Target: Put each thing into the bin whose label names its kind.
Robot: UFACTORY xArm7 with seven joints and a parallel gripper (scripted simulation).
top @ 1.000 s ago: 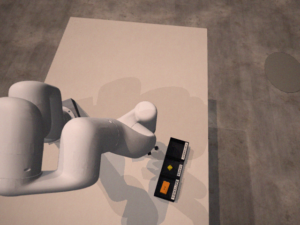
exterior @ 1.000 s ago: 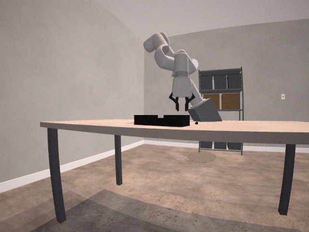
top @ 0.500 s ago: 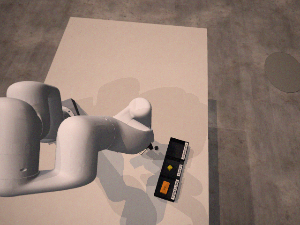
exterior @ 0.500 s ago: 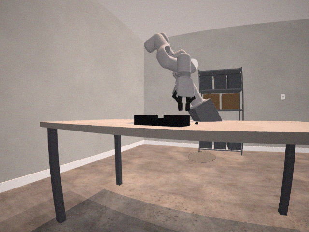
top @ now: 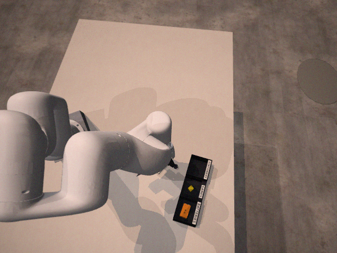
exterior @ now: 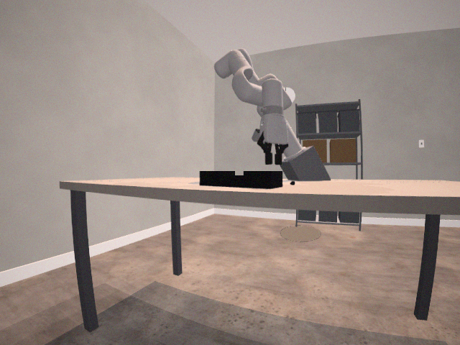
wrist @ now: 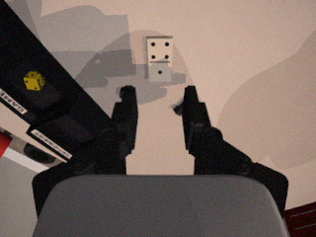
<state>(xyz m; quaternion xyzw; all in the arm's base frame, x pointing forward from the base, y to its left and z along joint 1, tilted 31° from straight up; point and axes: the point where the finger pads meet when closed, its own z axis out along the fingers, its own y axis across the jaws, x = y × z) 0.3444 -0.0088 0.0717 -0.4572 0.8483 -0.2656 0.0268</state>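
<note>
Right now the white domino is 80 mm below my hand. Round my hand: black screw 80 mm below, 70 mm to the left, 20 mm ahead; yellow die 120 mm ahead, 80 mm to the right, 70 mm below; black nut 80 mm below, 60 mm ahead, 10 mm to the left.
</note>
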